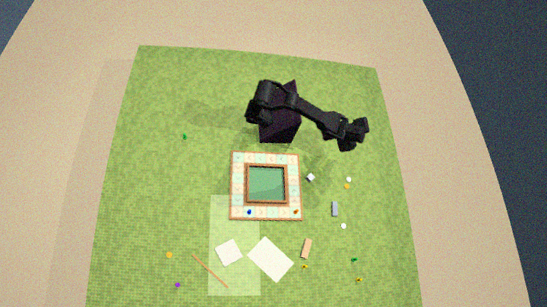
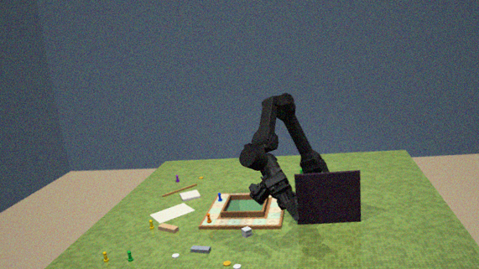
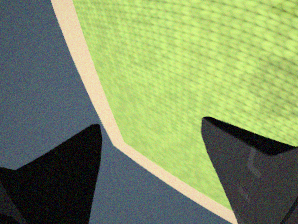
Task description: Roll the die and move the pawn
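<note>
My gripper tip is 150 mm short of the white die, 180 mm to the left of it and 130 mm above it. Also, from my gripper tip: orange pawn (280 mm ahead, 270 mm to the right, 110 mm below); green tray (150 mm ahead, 370 mm to the right, 130 mm below); grey block (290 mm ahead, 100 mm to the right, 140 mm below).
</note>
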